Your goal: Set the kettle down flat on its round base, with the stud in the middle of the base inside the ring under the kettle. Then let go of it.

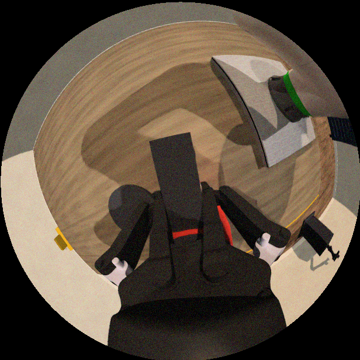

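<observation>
The red kettle [224, 226] shows in small part between and beside the fingers, under its long black handle [174, 160]. My gripper [182, 181] is shut on the handle, with one finger on each side of it. The round base [129, 204] is a dark disc on the table, just left of the handle and the left finger. Its lower right part is hidden behind the finger linkage. The stud on the base cannot be made out, and the ring under the kettle is hidden. Whether the kettle touches the table cannot be told.
A grey metal plate [287, 146] lies at the upper right of the wooden table [150, 45], with the arm's green-ringed foot [297, 94] on it. A black box-shaped device [317, 234] is off the table's lower right edge. A small yellow part [61, 242] is at the left edge.
</observation>
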